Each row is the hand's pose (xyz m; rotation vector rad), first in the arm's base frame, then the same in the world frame.
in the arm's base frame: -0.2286 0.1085 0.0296 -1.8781 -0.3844 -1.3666
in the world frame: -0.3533 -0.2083 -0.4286 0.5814 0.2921 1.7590
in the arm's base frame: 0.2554 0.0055 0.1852 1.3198 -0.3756 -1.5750
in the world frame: -0.5513 0.0130 -0.0033 0.7629 -2.9944 -0.4516
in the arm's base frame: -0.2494 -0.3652 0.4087 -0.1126 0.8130 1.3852
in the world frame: -0.7645 0.2023 -0.6040 -1.0820 0.1704 -0.7567
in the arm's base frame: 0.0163 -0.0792 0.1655 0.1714 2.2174 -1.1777
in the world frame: -0.5781 -0.0288 -0.2528 1.5075 -0.2671 -1.8194
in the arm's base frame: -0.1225 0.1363 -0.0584 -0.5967 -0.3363 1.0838
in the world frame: -0.3613 -0.2847 -0.3107 -2.2274 -0.2836 -0.8492
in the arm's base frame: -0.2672 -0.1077 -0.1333 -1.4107 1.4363 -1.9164
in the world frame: -0.5703 -0.3568 -0.5035 -1.0360 -0.1077 2.3920
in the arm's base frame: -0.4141 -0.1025 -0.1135 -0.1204 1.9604 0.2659
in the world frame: -0.5281 -0.3556 -0.6457 0.2420 0.2022 -1.5301
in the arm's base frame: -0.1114 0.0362 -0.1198 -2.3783 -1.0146 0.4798
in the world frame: -0.4672 -0.3360 -0.3189 1.8921 -0.7071 0.9486
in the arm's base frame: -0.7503 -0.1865 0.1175 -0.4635 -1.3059 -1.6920
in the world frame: -0.5040 -0.1614 -1.0133 0.4706 1.6022 0.8467
